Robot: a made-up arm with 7 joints.
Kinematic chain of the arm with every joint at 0, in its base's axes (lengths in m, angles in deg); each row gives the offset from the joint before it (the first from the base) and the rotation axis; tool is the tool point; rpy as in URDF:
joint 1: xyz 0 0 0.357 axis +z
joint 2: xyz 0 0 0 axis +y
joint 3: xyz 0 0 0.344 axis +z
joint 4: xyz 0.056 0 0 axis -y
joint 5: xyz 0.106 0 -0.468 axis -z
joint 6: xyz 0 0 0 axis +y
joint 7: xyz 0.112 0 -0.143 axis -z
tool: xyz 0 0 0 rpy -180 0 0
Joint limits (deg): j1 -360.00..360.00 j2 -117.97..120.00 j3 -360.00..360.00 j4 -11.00..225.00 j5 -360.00..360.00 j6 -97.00..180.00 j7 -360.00..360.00
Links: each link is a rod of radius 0.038 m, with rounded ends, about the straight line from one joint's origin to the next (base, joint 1, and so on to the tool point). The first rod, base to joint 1, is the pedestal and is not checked.
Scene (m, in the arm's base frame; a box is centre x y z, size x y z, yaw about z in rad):
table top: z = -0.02
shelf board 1: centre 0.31 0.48 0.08 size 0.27 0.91 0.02 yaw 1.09
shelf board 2: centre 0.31 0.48 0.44 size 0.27 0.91 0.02 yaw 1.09
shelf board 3: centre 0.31 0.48 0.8 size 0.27 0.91 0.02 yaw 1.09
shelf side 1: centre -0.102 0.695 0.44 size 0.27 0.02 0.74 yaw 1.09
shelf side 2: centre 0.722 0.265 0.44 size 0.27 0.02 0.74 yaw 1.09
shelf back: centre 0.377 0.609 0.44 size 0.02 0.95 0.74 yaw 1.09
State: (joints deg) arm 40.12 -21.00 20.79 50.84 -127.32 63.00 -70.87
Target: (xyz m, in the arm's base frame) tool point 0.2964 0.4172 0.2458
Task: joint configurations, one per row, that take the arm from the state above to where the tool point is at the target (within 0.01 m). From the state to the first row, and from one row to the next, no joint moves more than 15 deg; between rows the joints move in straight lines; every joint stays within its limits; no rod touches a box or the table.
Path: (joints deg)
1: 41.96 -34.14 22.26 40.82 -123.28 70.69 -70.87
2: 43.79 -47.28 23.72 30.80 -119.25 78.38 -70.87
3: 45.63 -60.42 25.19 20.78 -115.21 86.08 -70.87
4: 47.46 -73.56 26.66 10.76 -111.17 93.77 -70.87
5: 50.13 -59.76 28.66 4.70 -111.86 92.60 -70.87
6: 52.81 -45.97 30.66 -1.37 -112.55 91.43 -70.87
7: 55.48 -32.18 32.66 -7.43 -113.24 90.25 -70.87
8: 50.27 -22.28 28.69 5.23 -117.49 79.72 -70.87
9: 45.07 -12.37 24.72 17.90 -121.75 69.18 -70.87
10: 39.86 -2.47 20.74 30.57 -126.01 58.64 -70.87

